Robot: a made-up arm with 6 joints.
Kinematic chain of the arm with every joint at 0, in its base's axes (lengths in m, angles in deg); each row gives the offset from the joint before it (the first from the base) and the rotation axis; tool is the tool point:
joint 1: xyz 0 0 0.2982 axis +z
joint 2: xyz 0 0 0 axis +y
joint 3: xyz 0 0 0.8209 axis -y
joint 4: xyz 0 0 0 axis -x
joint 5: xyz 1.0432 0 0 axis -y
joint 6: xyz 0 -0.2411 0 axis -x
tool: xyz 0 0 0
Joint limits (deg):
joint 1: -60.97..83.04
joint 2: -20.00..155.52
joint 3: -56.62..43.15
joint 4: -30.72..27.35
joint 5: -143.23..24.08
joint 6: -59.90..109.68
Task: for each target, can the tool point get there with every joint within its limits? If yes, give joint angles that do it. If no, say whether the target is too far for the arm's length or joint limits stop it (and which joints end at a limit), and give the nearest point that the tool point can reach.
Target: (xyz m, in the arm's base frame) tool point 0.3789 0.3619 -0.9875
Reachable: yes | joints 71.03 110.50 4.39 -3.48 -102.99 -28.07
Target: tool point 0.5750 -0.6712 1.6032
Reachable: yes | joints -34.00 -5.03 19.79 13.03 -64.15 2.46
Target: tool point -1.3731 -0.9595 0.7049
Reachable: no: joint limits stop it (at a limit: joint 2) | nearest point -0.4908 -0.3430 0.0981 | short by 1.236 m
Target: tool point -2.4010 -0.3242 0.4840
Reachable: no: too far | nearest point -0.6797 -0.0918 -0.0976 | short by 1.832 m
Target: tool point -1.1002 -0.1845 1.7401
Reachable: no: joint limits stop it (at a limit: joint 1, joint 2, joint 3) | nearest point -0.1414 -0.2117 2.0377 | short by 1.004 m
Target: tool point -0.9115 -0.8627 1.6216
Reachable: no: joint limits stop it (at a limit: joint 1, joint 2) | nearest point 0.0234 -0.5390 1.7805 | short by 1.002 m
